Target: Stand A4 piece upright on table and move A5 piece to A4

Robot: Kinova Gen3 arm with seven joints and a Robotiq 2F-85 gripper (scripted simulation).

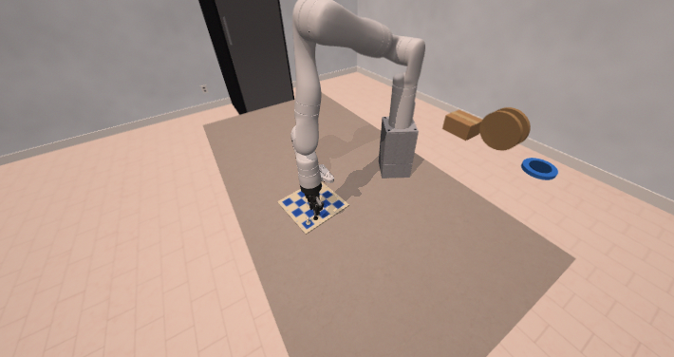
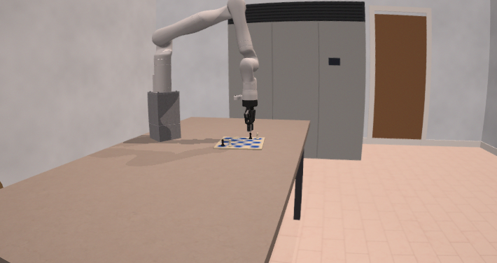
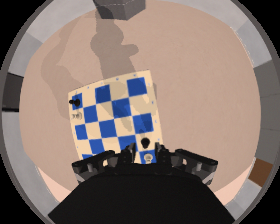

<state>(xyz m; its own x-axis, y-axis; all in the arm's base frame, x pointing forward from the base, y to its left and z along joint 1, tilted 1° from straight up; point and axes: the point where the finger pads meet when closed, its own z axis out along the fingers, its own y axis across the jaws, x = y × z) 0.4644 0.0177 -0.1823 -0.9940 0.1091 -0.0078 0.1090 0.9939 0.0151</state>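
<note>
Now: hand 3 cm past the cream chessboard, 8 cm to the left of it and 6 cm above it.
</note>
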